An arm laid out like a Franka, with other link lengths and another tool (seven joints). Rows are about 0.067 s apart.
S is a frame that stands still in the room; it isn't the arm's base.
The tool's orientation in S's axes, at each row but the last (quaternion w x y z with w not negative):
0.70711, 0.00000, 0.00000, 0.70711
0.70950, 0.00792, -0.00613, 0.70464
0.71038, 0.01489, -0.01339, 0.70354
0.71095, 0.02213, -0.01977, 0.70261
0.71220, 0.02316, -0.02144, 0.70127
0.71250, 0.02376, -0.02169, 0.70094
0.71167, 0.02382, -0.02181, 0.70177
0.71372, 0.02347, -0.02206, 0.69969
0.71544, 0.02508, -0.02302, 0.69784
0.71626, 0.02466, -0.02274, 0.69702
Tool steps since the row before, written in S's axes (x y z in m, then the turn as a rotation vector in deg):
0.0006, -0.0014, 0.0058, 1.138, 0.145, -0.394
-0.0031, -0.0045, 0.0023, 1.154, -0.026, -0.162
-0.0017, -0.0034, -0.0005, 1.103, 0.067, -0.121
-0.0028, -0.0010, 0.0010, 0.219, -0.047, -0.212
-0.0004, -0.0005, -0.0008, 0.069, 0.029, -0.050
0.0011, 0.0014, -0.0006, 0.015, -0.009, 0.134
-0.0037, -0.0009, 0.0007, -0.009, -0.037, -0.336
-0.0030, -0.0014, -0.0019, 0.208, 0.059, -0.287
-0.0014, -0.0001, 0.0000, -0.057, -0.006, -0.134
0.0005, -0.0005, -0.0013, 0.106, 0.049, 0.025
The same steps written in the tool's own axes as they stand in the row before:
-0.0014, -0.0006, 0.0058, 0.145, -1.138, -0.394
-0.0045, 0.0031, 0.0024, -0.021, -1.155, -0.159
-0.0034, 0.0017, -0.0004, 0.073, -1.103, -0.121
-0.0010, 0.0028, 0.0010, -0.057, -0.220, -0.208
-0.0006, 0.0004, -0.0008, 0.027, -0.069, -0.052
0.0014, -0.0011, -0.0007, 0.000, -0.015, 0.134
-0.0009, 0.0037, 0.0007, -0.059, 0.007, -0.333
-0.0016, 0.0030, -0.0018, 0.045, -0.208, -0.290
-0.0001, 0.0014, 0.0000, -0.017, 0.056, -0.133
-0.0006, -0.0005, -0.0013, 0.053, -0.105, 0.022

